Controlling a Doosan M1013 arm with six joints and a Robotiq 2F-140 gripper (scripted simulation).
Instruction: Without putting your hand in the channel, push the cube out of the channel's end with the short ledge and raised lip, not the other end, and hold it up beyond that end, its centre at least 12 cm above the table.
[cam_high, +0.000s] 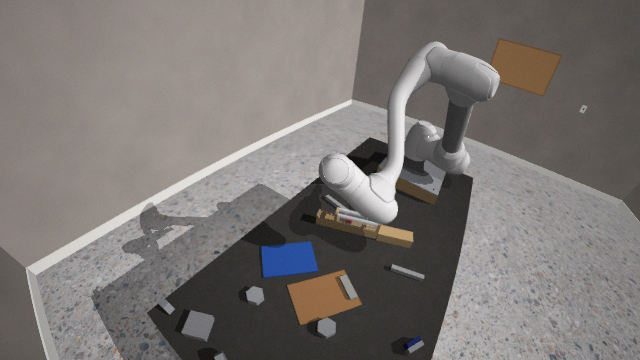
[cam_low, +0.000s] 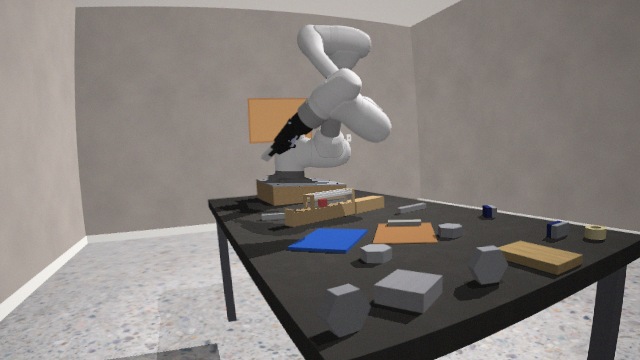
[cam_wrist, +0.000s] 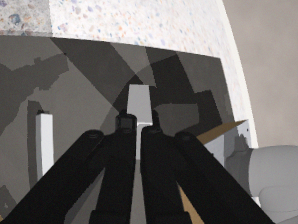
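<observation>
Right now my hand is 2 cm past the grey bar, 4 cm to the right of it and 23 cm above it. Round my hand: channel: 9 cm ahead, 18 cm to the left, 18 cm below; red cube: 9 cm ahead, 15 cm to the left, 18 cm below; blue plate: 37 cm ahead, 23 cm below.
</observation>
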